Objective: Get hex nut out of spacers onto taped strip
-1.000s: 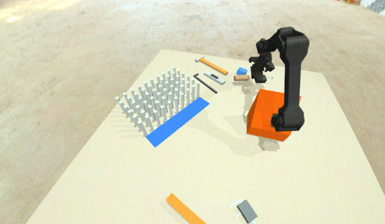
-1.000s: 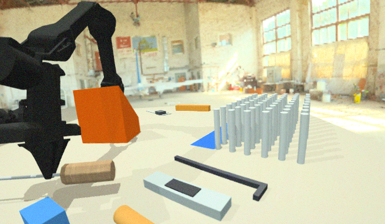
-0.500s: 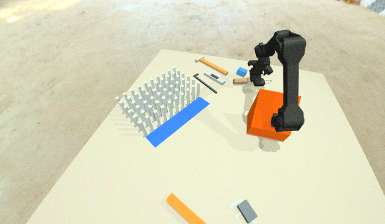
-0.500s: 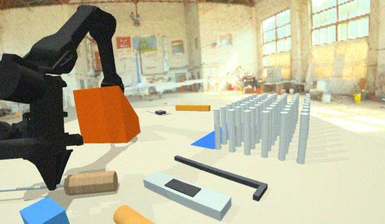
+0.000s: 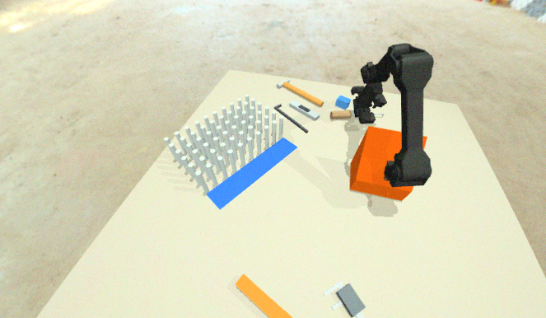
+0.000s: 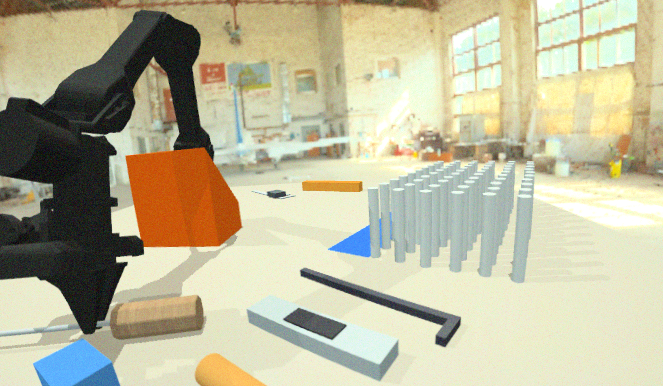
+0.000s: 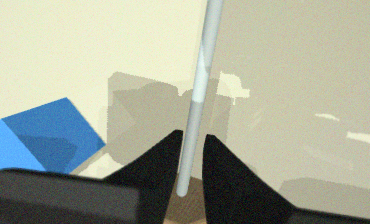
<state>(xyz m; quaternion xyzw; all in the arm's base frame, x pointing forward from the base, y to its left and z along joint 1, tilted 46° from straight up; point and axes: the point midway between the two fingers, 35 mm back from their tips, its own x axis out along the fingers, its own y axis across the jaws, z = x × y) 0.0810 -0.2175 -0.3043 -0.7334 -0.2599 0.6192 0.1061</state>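
Right now my gripper tip is 6 cm short of the blue cube, 8 cm to the left of it and 1 cm below it. From my gripper tip the other things lie so: orange bar: 22 cm ahead, 80 cm to the left, 1 cm above; then blue taped strip: 38 cm ahead, 39 cm to the left, 1 cm below; then grey block: 24 cm ahead, 1 cm to the left.
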